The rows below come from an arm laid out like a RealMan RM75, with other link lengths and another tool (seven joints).
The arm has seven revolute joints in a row. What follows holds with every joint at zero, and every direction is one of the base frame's. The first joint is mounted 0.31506 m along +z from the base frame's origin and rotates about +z. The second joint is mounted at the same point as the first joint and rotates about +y. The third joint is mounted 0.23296 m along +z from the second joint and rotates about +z. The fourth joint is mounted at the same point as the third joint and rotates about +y. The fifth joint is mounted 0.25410 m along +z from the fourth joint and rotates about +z. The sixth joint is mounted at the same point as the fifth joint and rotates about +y. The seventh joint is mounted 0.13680 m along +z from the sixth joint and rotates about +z. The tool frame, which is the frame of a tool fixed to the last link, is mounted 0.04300 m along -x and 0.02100 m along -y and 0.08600 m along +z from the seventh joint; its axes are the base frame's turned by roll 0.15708, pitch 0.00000 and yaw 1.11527 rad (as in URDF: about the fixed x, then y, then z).
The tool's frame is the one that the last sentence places.
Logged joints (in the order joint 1, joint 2, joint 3, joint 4, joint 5, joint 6, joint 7), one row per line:
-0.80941 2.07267 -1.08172 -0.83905 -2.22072 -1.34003 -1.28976
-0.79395 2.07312 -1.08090 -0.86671 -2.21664 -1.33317 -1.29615
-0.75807 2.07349 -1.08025 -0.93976 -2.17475 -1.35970 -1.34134
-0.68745 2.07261 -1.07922 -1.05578 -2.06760 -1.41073 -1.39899
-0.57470 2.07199 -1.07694 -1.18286 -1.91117 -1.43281 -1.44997
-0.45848 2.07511 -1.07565 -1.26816 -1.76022 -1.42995 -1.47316
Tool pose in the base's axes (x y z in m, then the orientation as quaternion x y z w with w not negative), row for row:
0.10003 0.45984 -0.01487 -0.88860 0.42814 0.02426 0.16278
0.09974 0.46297 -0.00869 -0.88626 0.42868 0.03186 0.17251
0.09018 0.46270 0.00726 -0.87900 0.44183 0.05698 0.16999
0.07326 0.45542 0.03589 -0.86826 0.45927 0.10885 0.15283
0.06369 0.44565 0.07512 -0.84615 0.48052 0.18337 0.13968
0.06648 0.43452 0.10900 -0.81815 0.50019 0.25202 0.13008
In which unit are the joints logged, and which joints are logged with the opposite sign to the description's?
The joints are logged in radians. Opposite sign: joint 1, joint 7.
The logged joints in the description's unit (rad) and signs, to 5 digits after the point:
0.80941 2.07267 -1.08172 -0.83905 -2.22072 -1.34003 1.28976
0.79395 2.07312 -1.08090 -0.86671 -2.21664 -1.33317 1.29615
0.75807 2.07349 -1.08025 -0.93976 -2.17475 -1.35970 1.34134
0.68745 2.07261 -1.07922 -1.05578 -2.06760 -1.41073 1.39899
0.57470 2.07199 -1.07694 -1.18286 -1.91117 -1.43281 1.44997
0.45848 2.07511 -1.07565 -1.26816 -1.76022 -1.42995 1.47316

